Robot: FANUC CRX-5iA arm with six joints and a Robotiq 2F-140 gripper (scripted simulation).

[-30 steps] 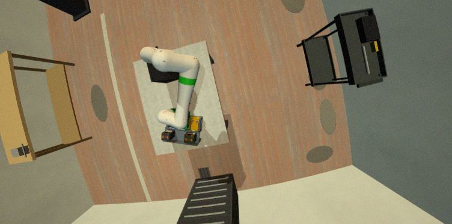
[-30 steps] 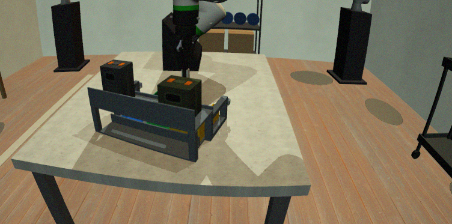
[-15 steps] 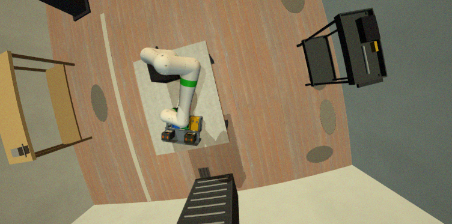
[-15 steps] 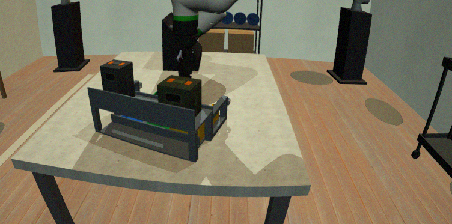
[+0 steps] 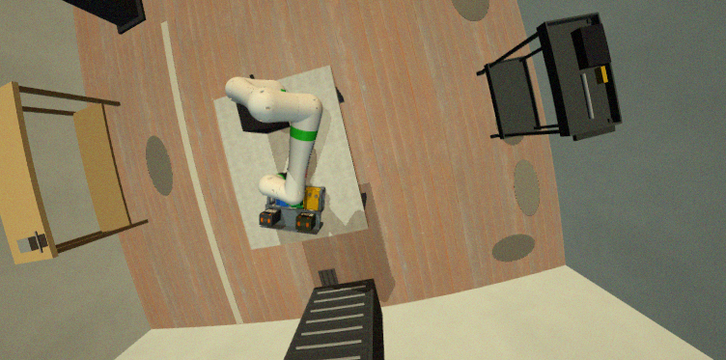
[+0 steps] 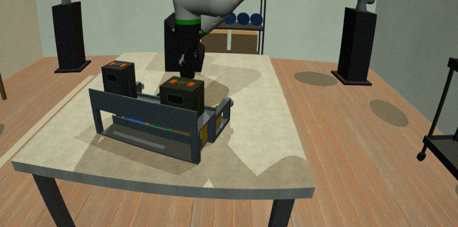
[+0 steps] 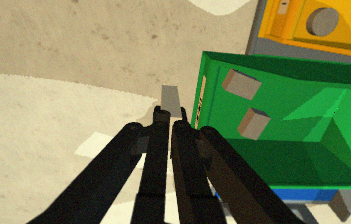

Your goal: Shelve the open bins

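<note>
My hand is 110 mm short of the green bin and 50 mm to the left of it. Also, from my hand: yellow bin (200 mm ahead, 40 mm to the left, 10 mm below).
</note>
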